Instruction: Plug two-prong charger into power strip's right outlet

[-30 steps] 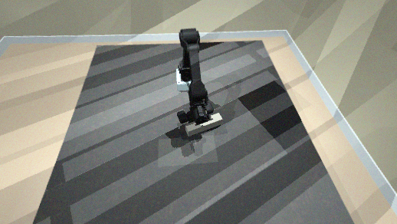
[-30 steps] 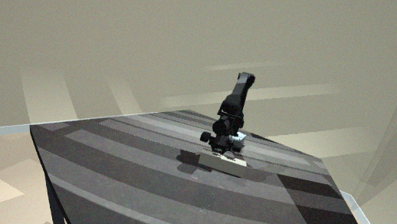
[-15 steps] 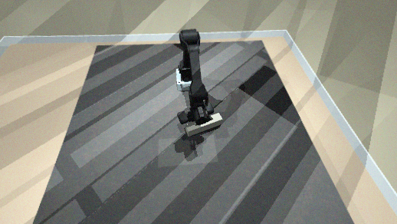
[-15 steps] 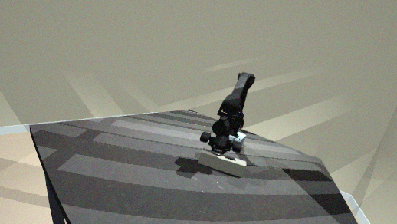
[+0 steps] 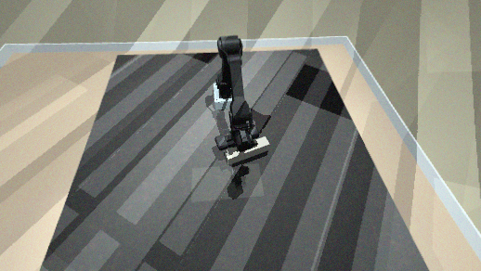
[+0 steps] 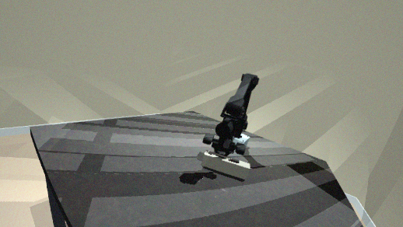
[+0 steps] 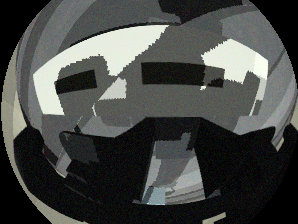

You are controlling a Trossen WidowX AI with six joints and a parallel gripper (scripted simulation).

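My gripper tip is 2 cm short of the dark two-prong charger and 1 cm below it.
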